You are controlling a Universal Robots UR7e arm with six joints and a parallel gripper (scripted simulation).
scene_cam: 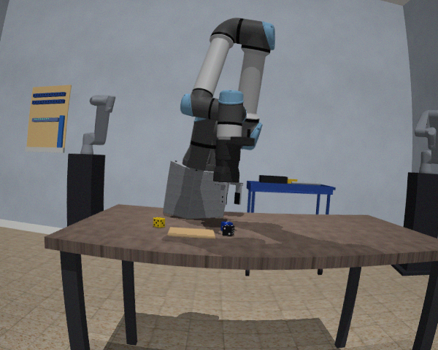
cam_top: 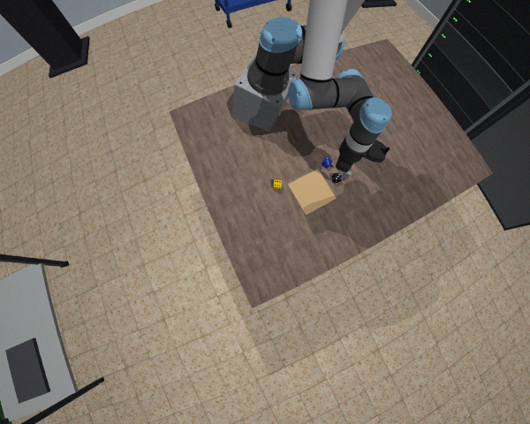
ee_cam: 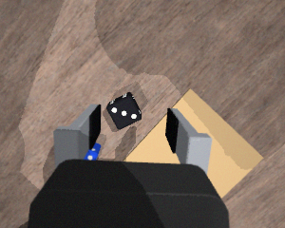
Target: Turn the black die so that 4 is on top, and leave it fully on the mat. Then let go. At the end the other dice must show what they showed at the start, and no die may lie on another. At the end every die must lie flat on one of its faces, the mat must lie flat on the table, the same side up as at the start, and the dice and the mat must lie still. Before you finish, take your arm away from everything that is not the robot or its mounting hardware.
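Right now the black die is 2 cm behind my hand and 10 cm below it. The rest, counted from my hand: blue die (9 cm behind, 2 cm to the right, 10 cm below); tan mat (1 cm ahead, 11 cm to the right, 11 cm below); yellow die (5 cm behind, 24 cm to the right, 10 cm below).
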